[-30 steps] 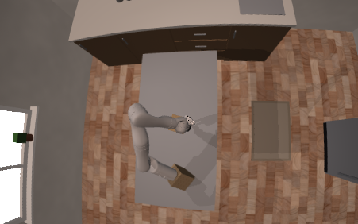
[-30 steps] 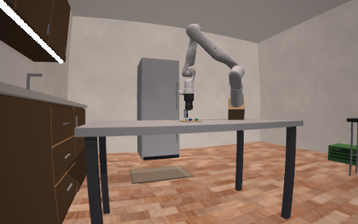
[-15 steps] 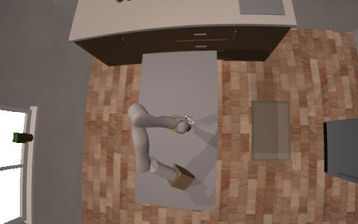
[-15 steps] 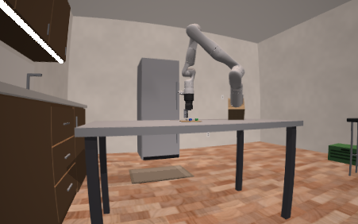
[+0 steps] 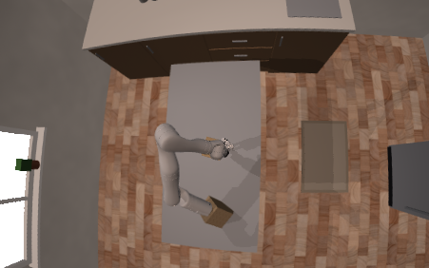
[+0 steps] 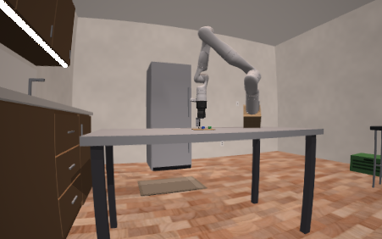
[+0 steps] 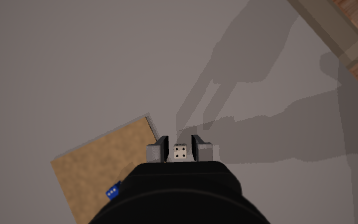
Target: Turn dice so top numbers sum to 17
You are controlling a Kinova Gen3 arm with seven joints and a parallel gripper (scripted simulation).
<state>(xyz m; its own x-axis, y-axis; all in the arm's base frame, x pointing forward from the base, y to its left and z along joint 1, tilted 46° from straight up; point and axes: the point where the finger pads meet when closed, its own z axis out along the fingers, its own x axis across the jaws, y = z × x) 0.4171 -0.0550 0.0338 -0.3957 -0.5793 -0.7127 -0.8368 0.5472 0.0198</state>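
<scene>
Now: hand 30 mm above the white die and 10 mm past it. The rest, counted from my hand: tan mat (100 mm to the left, 30 mm below, 20 mm behind); blue die (100 mm to the left, 20 mm below, 20 mm behind); green die (90 mm to the left, 60 mm behind, 20 mm below).
</scene>
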